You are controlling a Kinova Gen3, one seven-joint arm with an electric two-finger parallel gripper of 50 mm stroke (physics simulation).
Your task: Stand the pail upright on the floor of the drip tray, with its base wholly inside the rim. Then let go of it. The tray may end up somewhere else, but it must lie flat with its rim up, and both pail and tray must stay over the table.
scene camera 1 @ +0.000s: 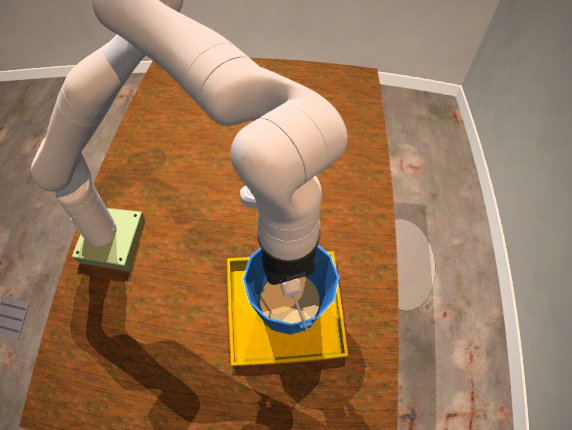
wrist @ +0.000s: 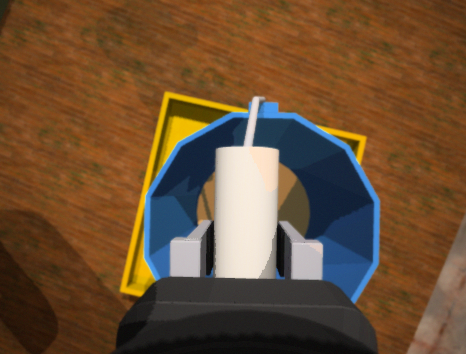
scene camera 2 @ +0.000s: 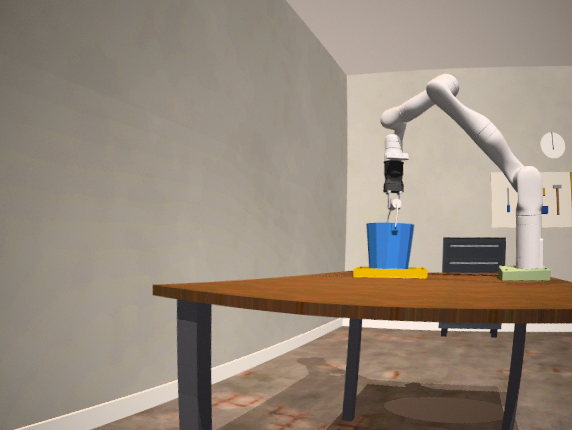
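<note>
The blue pail is upright, with its wire bail raised. Its white handle grip is between the fingers. My gripper is shut on this grip, above the pail's mouth. The yellow drip tray lies flat on the table, rim up. The pail's base appears within the tray's outline, nearer its back side in scene camera 1. In scene camera 2 its lower edge meets the tray's rim line; contact with the tray floor is hidden.
The wooden table has its right edge a short way right of the tray in scene camera 1. The arm's green base block stands to the left of the tray there.
</note>
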